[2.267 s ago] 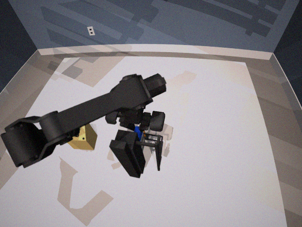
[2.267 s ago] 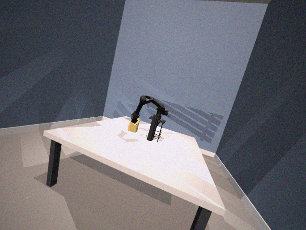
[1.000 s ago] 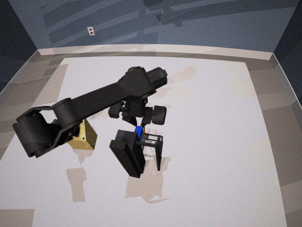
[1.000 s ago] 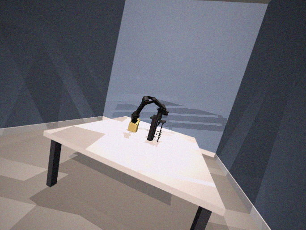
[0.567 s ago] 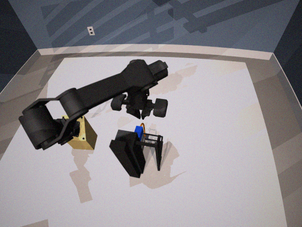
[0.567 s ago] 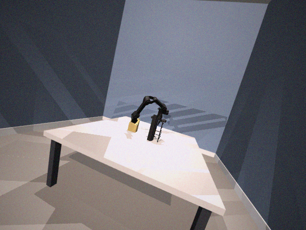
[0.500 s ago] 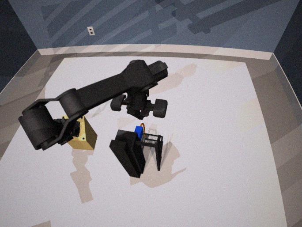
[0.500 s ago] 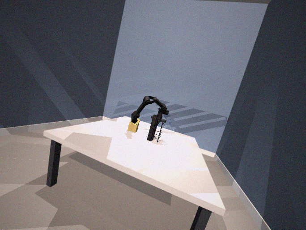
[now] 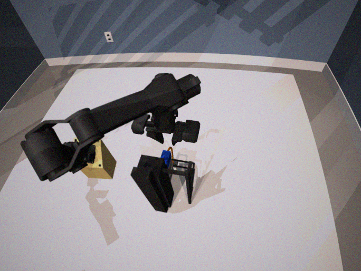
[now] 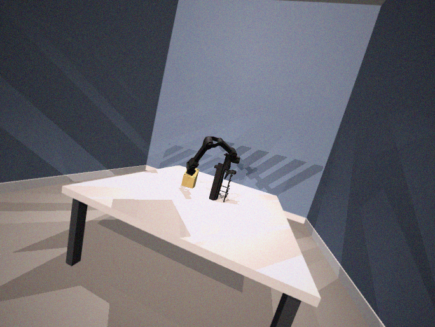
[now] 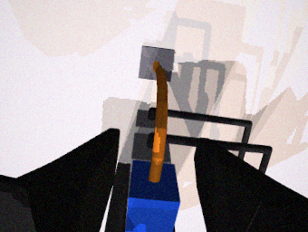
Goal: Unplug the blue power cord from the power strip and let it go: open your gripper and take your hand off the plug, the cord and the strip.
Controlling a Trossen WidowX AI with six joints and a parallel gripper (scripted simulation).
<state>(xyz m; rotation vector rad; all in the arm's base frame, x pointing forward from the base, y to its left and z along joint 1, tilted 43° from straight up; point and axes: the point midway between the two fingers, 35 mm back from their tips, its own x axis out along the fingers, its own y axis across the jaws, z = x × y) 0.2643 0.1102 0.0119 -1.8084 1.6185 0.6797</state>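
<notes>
Right now my gripper tip is 70 mm to the left of the blue plug.
</notes>
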